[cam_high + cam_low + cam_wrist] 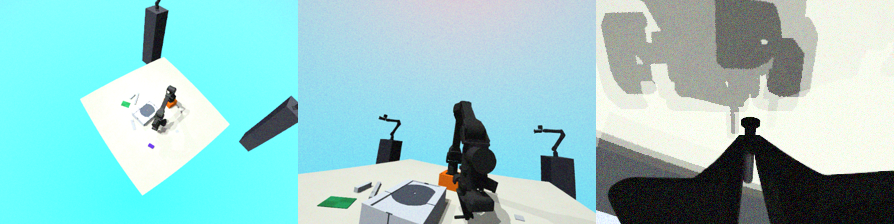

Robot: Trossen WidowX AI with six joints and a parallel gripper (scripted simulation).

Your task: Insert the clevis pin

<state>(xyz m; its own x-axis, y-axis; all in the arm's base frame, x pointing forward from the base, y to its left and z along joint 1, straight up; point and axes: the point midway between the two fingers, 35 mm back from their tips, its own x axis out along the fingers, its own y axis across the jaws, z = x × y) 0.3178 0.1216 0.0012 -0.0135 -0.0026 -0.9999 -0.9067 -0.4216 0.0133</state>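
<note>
My gripper tip is now 19 cm to the left of the dark aluminium disc, 3 cm past it and 2 cm below it. The rest, counted from my gripper tip: purple patch (19 cm ahead, 12 cm to the left, 3 cm below); steel tray (19 cm to the right, 1 cm behind); dark clevis pin (1 cm to the right, 1 cm above).
</note>
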